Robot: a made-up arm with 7 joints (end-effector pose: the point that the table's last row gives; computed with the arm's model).
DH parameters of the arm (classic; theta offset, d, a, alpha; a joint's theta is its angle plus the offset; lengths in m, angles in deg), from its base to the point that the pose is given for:
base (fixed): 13.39 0 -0.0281 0
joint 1: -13.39 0.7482 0.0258 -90
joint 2: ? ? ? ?
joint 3: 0 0.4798 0.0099 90
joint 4: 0 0.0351 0.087 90
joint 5: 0 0.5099 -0.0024 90
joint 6: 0 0.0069 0.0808 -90
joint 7: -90 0.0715 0.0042 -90
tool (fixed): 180 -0.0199 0 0
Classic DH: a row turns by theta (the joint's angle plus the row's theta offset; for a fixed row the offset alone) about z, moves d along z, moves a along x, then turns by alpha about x.
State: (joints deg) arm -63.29 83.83 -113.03 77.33 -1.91 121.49 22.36
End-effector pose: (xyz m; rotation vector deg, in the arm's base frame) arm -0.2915 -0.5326 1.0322 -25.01 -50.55 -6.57
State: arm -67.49 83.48 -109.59 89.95 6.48 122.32 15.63
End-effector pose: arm -0.3098 -0.6335 1.0121 -23.31 -61.85 4.87
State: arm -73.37 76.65 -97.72 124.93 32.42 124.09 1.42
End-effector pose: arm -0.2154 -0.8760 0.9853 -15.40 -100.08 46.71
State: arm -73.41 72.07 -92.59 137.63 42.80 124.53 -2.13
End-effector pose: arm -0.1107 -0.9306 1.0216 -10.14 -113.96 66.87
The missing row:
joint 2: 0 0 -0.0248 90
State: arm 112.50 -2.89 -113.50 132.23 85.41 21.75 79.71
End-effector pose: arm 0.3693 -0.1368 1.7091 83.08 107.13 19.21
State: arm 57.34 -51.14 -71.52 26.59 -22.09 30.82 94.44
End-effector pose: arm 0.3349 -0.1141 0.8120 22.60 142.89 -77.30
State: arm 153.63 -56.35 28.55 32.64 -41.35 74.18 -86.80
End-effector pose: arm -0.2717 -0.0131 1.0408 4.15 -170.58 38.60
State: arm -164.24 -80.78 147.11 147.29 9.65 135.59 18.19
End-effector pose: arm 0.8861 0.0877 0.6309 117.78 -103.90 68.65
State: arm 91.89 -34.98 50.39 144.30 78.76 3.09 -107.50
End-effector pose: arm -0.1591 -0.3659 1.7113 95.26 -12.51 36.32
